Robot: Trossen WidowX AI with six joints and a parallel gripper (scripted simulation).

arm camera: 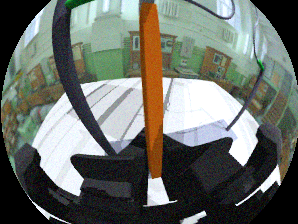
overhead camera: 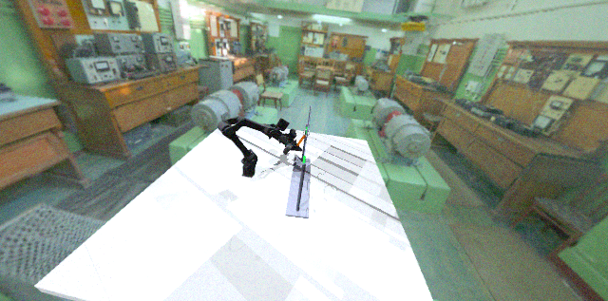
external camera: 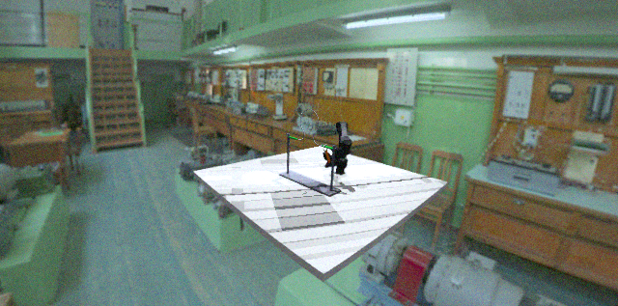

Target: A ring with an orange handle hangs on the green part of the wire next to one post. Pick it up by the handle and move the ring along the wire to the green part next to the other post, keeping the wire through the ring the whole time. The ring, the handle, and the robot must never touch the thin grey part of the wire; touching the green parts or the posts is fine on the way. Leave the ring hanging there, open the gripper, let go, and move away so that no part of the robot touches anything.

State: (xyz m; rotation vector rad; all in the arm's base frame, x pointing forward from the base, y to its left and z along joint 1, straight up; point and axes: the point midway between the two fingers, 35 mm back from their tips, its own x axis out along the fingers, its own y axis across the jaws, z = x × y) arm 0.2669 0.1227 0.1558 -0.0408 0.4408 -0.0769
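The ring with orange handle is 9 cm above my gripper tip.
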